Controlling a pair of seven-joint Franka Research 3 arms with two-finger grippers.
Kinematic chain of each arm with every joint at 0, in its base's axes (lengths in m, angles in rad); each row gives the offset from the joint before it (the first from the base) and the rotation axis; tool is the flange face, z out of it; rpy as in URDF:
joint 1: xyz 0 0 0.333 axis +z
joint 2: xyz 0 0 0 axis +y
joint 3: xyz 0 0 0.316 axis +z
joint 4: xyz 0.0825 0 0 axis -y
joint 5: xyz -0.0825 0 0.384 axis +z
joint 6: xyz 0 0 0 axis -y
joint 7: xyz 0.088 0 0 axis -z
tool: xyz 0 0 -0.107 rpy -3.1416 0 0
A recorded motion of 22 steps. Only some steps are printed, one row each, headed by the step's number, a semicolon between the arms.
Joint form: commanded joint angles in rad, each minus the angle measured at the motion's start. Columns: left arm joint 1, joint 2, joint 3, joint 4, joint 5, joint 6, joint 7; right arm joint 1, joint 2, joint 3, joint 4, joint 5, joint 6, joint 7.
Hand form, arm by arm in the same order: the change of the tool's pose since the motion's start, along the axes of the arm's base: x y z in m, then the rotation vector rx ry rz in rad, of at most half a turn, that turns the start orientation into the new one. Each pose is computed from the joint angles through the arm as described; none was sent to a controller.
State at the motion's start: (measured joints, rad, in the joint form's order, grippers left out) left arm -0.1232 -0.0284 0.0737 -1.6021 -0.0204 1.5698 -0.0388; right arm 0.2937 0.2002 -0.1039 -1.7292 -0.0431 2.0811 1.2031
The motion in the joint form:
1: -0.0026 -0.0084 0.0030 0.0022 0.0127 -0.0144 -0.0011; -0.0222 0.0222 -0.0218 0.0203 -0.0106 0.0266 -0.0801
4: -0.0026 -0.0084 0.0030 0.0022 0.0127 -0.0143 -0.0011; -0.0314 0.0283 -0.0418 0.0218 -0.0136 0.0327 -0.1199
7: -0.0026 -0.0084 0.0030 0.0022 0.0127 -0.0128 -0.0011; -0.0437 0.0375 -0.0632 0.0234 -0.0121 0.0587 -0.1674
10: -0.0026 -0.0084 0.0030 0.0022 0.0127 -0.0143 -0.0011; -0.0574 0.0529 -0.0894 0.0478 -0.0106 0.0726 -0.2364
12: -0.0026 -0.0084 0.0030 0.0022 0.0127 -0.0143 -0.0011; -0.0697 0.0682 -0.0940 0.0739 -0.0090 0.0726 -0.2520
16: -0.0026 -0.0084 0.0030 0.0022 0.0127 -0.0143 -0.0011; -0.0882 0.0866 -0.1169 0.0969 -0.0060 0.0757 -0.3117
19: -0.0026 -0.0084 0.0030 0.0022 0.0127 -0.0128 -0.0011; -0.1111 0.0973 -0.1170 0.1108 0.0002 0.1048 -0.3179
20: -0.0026 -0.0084 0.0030 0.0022 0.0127 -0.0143 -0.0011; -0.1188 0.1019 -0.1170 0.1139 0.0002 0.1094 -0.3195
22: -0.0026 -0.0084 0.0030 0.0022 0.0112 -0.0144 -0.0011; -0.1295 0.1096 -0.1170 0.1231 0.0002 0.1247 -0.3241
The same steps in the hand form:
1: -0.0039 0.0020 0.0043 0.0122 0.0033 0.0013; 0.0130 -0.0250 -0.0010 -0.0259 -0.0247 0.0414
4: -0.0039 0.0020 0.0043 0.0121 0.0032 0.0013; 0.0170 -0.0424 -0.0031 -0.0408 -0.0256 0.0535
7: -0.0037 0.0020 0.0044 0.0121 0.0017 0.0013; 0.0228 -0.0621 -0.0050 -0.0527 -0.0421 0.0685
10: -0.0039 0.0020 0.0043 0.0121 0.0032 0.0013; 0.0313 -0.0851 -0.0006 -0.0733 -0.0617 0.0983
12: -0.0039 0.0020 0.0043 0.0121 0.0032 0.0013; 0.0376 -0.0946 0.0026 -0.0795 -0.0715 0.0972
16: -0.0039 0.0020 0.0043 0.0121 0.0032 0.0013; 0.0440 -0.1191 0.0032 -0.1001 -0.0749 0.1156
19: -0.0037 0.0020 0.0044 0.0121 0.0017 0.0013; 0.0496 -0.1333 0.0064 -0.1007 -0.1061 0.0989
20: -0.0039 0.0020 0.0043 0.0121 0.0032 0.0013; 0.0510 -0.1382 0.0055 -0.1026 -0.1087 0.0933
22: -0.0039 0.0018 0.0043 0.0107 0.0033 0.0013; 0.0543 -0.1448 0.0067 -0.1069 -0.1246 0.0886

